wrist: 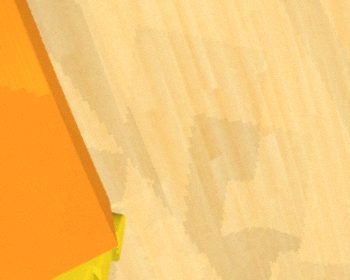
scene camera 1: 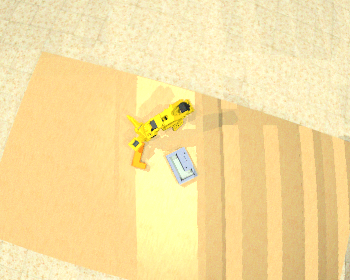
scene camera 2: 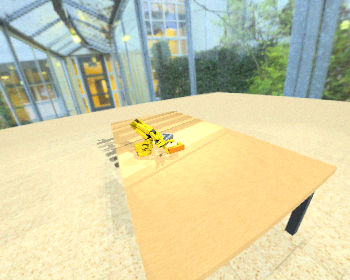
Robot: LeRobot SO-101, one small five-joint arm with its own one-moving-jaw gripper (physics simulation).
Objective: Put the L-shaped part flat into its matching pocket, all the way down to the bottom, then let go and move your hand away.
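Seen in the pictures: hand at its tool point: [wrist: 123, 231] [scene camera 2: 168, 153]; arm's base at its link origin: [scene camera 1: 170, 124] [scene camera 2: 146, 151].
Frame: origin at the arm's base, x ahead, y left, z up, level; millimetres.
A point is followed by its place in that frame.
The orange L-shaped part [scene camera 1: 137, 159] {z 30, x 195, y -95 mm} [scene camera 2: 176, 148] {z 22, x 169, y -114 mm} [wrist: 45, 150] is on or very near the table, outside the tray. Its long leg reaches toward the arm; whether it is quite flat is hard to tell. The grey-blue tray [scene camera 1: 173, 169] {z 36, x 196, y 67 mm} [scene camera 2: 169, 136] {z 35, x 206, y 77 mm} with the pale L-shaped pocket stands right of the part in the first scene view, apart from it. My gripper [scene camera 1: 134, 131] [scene camera 2: 169, 145] is wide open, empty, at the near end of the part. In the wrist view the fixed jaw [wrist: 118, 237] {z 11, x 112, y -115 mm} shows partly behind the part's corner; the moving jaw is out of that picture.
The yellow arm [scene camera 1: 165, 119] {z 151, x 20, y -22 mm} [scene camera 2: 145, 131] {z 160, x 6, y -49 mm} stands near one long edge of the wooden table [scene camera 1: 75, 150] {z 0, x 233, y -382 mm} [scene camera 2: 225, 200] {z 0, x 144, y -576 mm}. Striped shadows cross the table beyond the tray. Shadows of the arm lie around the part.
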